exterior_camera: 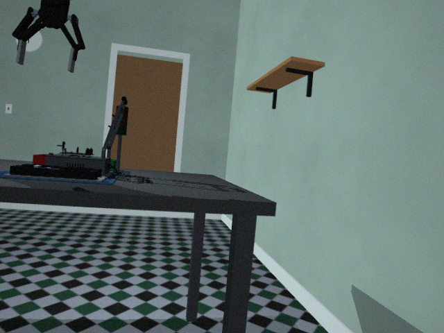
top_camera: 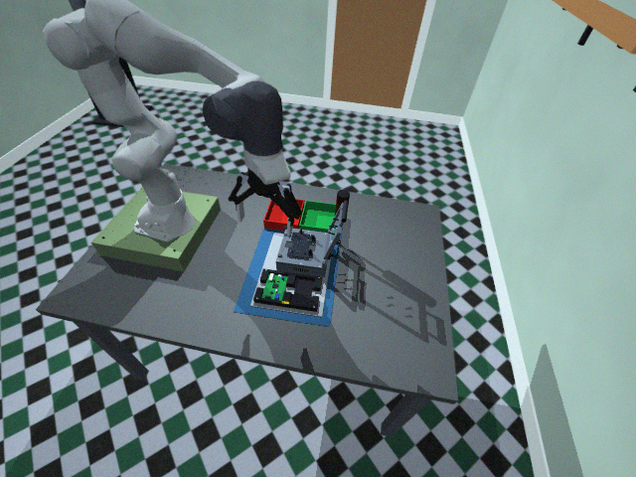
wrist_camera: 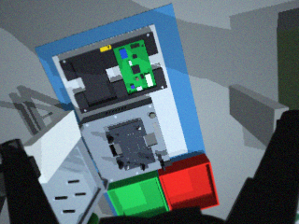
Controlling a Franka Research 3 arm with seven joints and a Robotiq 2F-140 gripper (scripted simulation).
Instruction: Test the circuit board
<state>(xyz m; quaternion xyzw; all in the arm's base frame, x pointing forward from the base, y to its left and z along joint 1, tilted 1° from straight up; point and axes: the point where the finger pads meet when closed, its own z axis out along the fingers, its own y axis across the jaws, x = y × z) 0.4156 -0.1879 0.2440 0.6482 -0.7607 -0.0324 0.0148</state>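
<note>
My hand is 30 cm above the green circuit board, 1 cm to the left of it and 1 cm short of it. Round my hand: tester lid: 20 cm ahead, 15 cm to the left, 14 cm below; tester plate: 25 cm below, 16 cm to the left, 9 cm ahead; black latch hook: 24 cm below, 22 cm to the left, 2 cm ahead.
</note>
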